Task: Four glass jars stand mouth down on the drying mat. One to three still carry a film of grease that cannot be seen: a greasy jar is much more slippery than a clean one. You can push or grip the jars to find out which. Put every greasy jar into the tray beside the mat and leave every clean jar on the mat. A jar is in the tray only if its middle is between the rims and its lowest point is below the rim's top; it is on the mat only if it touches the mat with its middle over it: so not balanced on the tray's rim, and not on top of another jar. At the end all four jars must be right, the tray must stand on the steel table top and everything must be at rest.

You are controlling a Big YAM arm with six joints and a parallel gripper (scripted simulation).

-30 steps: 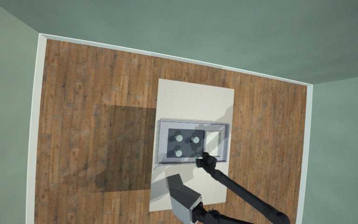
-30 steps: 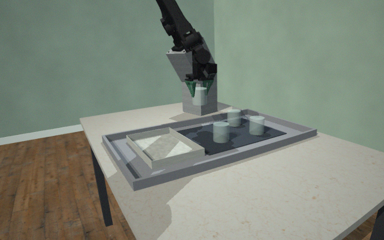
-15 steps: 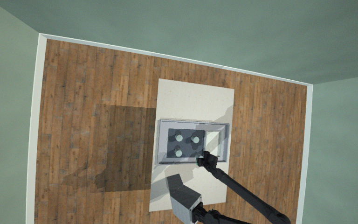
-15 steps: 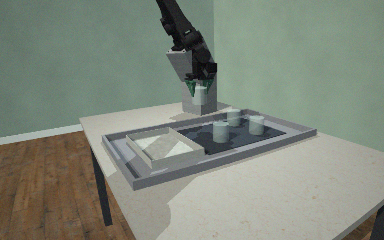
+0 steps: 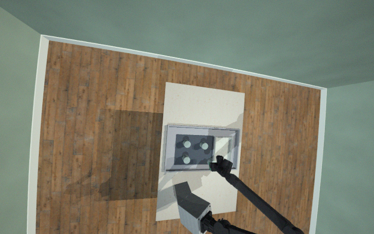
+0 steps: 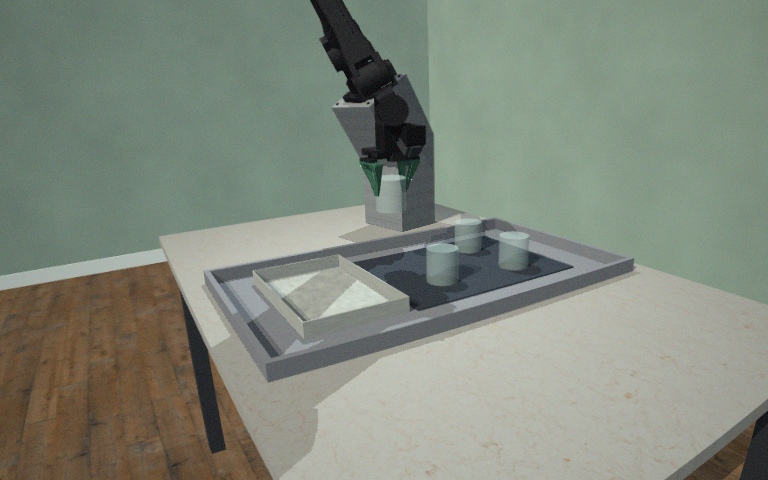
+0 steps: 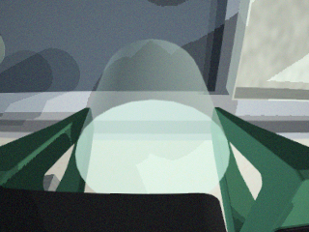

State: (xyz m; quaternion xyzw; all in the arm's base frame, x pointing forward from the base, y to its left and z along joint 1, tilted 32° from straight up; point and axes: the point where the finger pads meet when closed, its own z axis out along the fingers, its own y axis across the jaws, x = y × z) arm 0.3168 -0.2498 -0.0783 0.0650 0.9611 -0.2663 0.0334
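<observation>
The pale tray is 20 cm to the right of my hand, 17 cm below it and 4 cm ahead of it. Round my hand: dark drying mat (17 cm below, 11 cm to the left, 9 cm ahead).
</observation>
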